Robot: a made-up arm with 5 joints. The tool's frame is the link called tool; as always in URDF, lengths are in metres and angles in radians. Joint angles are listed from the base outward. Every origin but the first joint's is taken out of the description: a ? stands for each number. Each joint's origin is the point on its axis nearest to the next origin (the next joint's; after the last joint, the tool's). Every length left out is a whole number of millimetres.
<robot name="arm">
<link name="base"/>
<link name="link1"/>
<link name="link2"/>
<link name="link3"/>
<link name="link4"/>
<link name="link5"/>
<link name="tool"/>
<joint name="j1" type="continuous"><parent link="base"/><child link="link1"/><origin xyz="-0.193 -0.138 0.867" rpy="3.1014 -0.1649 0.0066"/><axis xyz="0 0 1"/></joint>
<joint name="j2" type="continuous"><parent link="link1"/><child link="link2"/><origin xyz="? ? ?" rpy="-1.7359 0 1.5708"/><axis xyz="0 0 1"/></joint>
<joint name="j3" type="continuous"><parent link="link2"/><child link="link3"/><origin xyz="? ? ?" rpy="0.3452 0.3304 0.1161"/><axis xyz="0 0 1"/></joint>
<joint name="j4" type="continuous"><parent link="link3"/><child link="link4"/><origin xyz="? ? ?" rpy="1.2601 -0.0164 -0.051"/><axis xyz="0 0 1"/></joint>
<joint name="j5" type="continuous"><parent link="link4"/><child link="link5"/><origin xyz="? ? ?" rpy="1.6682 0.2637 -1.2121"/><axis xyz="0 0 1"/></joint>
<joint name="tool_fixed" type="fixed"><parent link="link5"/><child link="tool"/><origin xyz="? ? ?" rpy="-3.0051 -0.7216 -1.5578"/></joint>
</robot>
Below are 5 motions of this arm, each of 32 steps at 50 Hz.
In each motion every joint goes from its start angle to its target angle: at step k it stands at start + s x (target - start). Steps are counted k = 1, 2, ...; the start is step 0. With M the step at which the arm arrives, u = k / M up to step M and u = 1 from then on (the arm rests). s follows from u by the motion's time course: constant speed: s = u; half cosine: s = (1 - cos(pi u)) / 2; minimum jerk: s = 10 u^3 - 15 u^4 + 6 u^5.
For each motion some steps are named. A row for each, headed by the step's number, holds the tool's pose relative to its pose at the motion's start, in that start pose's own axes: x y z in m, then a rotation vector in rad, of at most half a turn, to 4 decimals.
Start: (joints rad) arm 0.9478 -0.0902 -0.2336 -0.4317 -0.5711
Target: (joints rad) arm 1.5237 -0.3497 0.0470 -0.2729 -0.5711
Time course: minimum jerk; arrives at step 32
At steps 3, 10, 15, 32:
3: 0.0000 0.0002 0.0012 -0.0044 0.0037 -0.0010
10: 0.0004 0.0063 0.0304 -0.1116 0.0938 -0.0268
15: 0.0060 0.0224 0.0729 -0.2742 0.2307 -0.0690
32: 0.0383 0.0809 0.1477 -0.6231 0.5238 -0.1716

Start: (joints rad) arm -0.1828 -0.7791 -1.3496 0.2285 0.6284
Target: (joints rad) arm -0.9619 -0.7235 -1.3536 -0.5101 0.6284
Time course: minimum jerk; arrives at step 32
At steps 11, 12, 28, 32:
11: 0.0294 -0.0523 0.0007 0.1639 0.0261 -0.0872
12: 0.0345 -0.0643 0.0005 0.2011 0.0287 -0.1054
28: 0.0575 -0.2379 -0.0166 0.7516 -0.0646 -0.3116
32: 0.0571 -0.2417 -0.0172 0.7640 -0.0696 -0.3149

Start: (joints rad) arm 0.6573 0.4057 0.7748 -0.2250 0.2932
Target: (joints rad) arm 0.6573 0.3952 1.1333 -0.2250 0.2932
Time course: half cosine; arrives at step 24
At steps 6, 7, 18, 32:
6: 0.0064 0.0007 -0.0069 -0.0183 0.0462 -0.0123
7: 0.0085 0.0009 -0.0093 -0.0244 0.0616 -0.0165
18: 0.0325 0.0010 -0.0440 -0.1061 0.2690 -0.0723
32: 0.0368 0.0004 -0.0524 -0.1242 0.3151 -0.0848

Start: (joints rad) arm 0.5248 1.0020 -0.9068 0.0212 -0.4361
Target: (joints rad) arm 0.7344 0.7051 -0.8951 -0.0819 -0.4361
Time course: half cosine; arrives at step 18
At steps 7, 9, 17, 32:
7: -0.0054 0.0026 0.0147 -0.0558 -0.1056 -0.0298
9: -0.0080 0.0045 0.0227 -0.0876 -0.1596 -0.0422
17: -0.0155 0.0122 0.0470 -0.1894 -0.3107 -0.0665
32: -0.0156 0.0124 0.0474 -0.1911 -0.3130 -0.0668

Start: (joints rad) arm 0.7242 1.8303 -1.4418 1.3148 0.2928
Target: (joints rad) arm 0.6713 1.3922 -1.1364 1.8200 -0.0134
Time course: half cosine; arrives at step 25
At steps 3, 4, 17, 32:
3: -0.0024 -0.0003 0.0021 -0.0158 -0.0059 0.0019
4: -0.0042 -0.0005 0.0038 -0.0278 -0.0104 0.0032
17: -0.0606 -0.0076 0.0489 -0.3452 -0.1082 -0.0036
32: -0.0826 -0.0097 0.0637 -0.4478 -0.1287 -0.0242

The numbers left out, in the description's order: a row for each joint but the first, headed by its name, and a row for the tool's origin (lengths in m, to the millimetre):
j2: -0.008 0.098 0
j3: -0.074 0.062 0
j4: -0.006 0.325 0
j5: 0.12 -0.199 0
tool: -0.087 0.106 0

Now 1 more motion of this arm.
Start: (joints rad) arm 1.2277 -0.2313 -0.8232 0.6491 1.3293
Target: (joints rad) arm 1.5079 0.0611 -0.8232 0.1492 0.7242
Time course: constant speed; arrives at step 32
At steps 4, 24, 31, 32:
4: -0.0088 -0.0080 -0.0162 -0.0620 0.0455 0.0815
24: -0.0332 -0.0633 -0.0838 -0.3527 0.2652 0.4757
31: -0.0335 -0.0866 -0.1024 -0.4441 0.3402 0.6075
32: -0.0332 -0.0900 -0.1049 -0.4566 0.3508 0.6261

